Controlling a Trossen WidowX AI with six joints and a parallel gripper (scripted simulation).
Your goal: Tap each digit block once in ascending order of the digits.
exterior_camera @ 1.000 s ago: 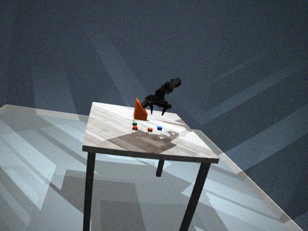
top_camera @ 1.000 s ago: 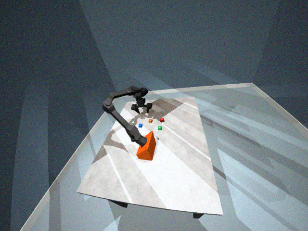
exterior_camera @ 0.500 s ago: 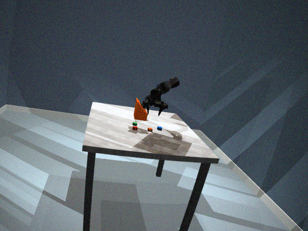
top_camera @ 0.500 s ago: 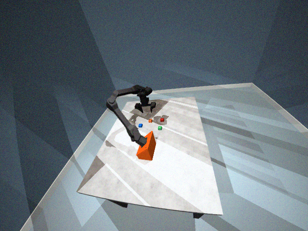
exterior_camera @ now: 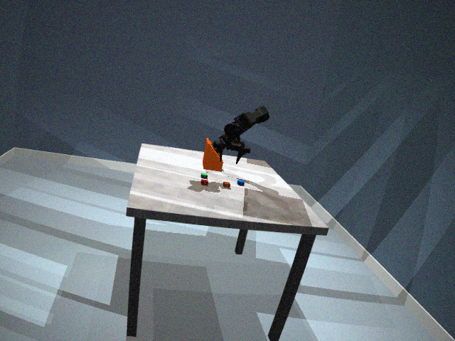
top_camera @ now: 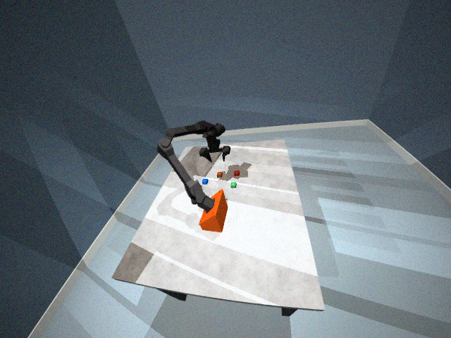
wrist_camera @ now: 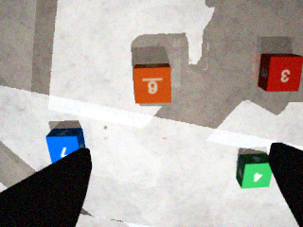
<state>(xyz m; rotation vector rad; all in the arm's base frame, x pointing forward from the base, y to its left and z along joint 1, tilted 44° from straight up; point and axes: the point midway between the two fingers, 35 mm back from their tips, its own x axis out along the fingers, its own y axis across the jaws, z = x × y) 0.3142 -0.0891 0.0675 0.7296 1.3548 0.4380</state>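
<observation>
My gripper tip is 120 mm above the red block and 110 mm to the left of it. From my gripper tip the other things lie so: orange block: 120 mm below, 10 mm to the left, 10 mm ahead; then green block: 120 mm below, 110 mm behind, 80 mm to the right; then blue block: 120 mm below, 110 mm to the left, 50 mm behind.
</observation>
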